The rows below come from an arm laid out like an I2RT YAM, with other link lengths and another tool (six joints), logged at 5 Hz.
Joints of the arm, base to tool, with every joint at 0 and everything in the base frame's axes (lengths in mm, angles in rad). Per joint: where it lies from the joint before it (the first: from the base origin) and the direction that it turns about. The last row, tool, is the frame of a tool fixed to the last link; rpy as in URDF.
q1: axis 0 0 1 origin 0 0 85.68
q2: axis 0 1 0 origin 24 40.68 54.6
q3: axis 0 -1 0 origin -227.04 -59.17 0
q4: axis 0 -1 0 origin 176.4 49.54 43.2
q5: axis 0 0 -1 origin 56.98 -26.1 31.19
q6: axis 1 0 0 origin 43.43 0 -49.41
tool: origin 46 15 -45 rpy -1.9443 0.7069 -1.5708
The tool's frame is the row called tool.
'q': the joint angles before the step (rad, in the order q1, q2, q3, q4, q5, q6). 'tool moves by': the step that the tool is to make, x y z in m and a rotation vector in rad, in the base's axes. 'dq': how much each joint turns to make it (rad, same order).
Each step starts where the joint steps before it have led.
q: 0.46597 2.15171 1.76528 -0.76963 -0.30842 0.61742
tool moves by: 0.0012 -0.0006 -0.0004 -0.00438 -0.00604 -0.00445
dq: -0.00159 0.00020 0.00025 0.00336 0.00721 -0.00007
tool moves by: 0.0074 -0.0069 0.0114 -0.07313 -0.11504 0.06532
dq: -0.00060 -0.01305 0.07520 -0.04739 0.07790 -0.11314
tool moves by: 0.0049 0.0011 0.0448 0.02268 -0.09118 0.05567
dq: 0.00017 -0.01042 0.22701 -0.15928 -0.00850 -0.06009
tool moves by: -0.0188 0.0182 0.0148 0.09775 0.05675 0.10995
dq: 0.04327 0.00477 0.05524 -0.05500 -0.13114 0.00016
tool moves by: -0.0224 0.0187 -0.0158 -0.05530 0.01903 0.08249
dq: 0.09018 0.00143 -0.06894 0.02108 0.03612 -0.01205
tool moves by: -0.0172 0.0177 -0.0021 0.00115 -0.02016 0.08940
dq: 0.07450 0.00009 -0.00896 0.01977 0.00274 -0.01935
